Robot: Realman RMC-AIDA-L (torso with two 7-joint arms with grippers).
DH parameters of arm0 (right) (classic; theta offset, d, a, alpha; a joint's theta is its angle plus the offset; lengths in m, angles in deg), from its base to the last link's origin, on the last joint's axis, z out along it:
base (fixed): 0 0 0 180
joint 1: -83.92 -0.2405 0 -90
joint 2: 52.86 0 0 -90
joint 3: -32.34 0.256 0 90
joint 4: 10.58 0 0 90
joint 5: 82.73 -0.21 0 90
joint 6: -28.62 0 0 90
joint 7: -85.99 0.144 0 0
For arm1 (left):
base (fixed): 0 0 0 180
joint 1: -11.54 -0.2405 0 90
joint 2: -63.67 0 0 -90
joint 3: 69 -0.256 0 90
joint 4: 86.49 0 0 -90
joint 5: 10.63 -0.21 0 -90
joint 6: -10.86 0 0 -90
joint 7: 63.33 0.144 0 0
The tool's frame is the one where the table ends.
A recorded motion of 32 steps. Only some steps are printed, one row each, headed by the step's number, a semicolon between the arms.
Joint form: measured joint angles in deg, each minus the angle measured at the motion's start. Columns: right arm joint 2, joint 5, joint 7, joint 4, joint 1, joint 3, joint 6; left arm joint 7, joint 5, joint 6, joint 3, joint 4, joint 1, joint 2.
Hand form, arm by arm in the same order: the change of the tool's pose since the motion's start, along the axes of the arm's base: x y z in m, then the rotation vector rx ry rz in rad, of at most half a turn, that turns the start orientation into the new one. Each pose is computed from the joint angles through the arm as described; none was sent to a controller.
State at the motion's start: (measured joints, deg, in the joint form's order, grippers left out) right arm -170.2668 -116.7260 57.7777 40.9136 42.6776 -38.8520 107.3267; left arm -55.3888 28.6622 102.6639 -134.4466 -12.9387 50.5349 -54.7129
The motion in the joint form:
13: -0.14 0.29 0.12 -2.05 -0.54 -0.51 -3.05; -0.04 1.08 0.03 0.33 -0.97 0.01 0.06
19: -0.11 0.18 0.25 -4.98 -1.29 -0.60 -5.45; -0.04 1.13 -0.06 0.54 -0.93 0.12 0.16
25: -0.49 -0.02 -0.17 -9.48 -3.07 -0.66 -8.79; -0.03 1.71 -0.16 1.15 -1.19 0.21 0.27
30: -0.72 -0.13 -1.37 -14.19 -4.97 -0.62 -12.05; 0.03 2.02 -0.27 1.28 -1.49 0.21 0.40
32: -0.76 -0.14 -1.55 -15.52 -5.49 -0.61 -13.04; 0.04 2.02 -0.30 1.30 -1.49 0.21 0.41
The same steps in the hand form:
13: 0.0031 0.0041 -0.0051 0.0227 -0.0095 0.0032; -0.0009 -0.0007 -0.0017 -0.0097 -0.0214 0.0129
19: 0.0080 0.0060 -0.0104 0.0338 -0.0119 -0.0113; -0.0004 0.0003 -0.0004 -0.0043 -0.0231 0.0115
25: 0.0099 0.0088 -0.0216 0.0371 -0.0125 -0.0160; -0.0002 0.0014 0.0012 0.0011 -0.0378 0.0157
30: 0.0127 0.0110 -0.0315 0.0344 -0.0202 -0.0102; -0.0008 0.0018 0.0015 0.0017 -0.0428 0.0183
32: 0.0138 0.0117 -0.0340 0.0360 -0.0232 -0.0108; -0.0009 0.0019 0.0016 0.0025 -0.0429 0.0181

